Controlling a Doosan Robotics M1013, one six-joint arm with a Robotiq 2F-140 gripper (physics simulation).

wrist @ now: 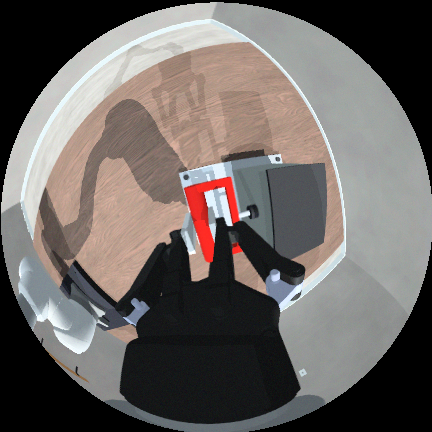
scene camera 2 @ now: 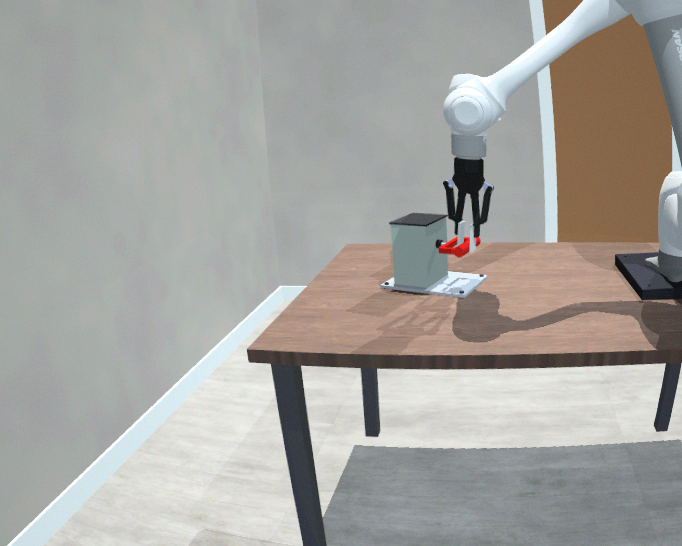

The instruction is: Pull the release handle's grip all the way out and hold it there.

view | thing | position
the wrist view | my gripper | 201, 217
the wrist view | base plate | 223, 169
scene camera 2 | my gripper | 466, 249
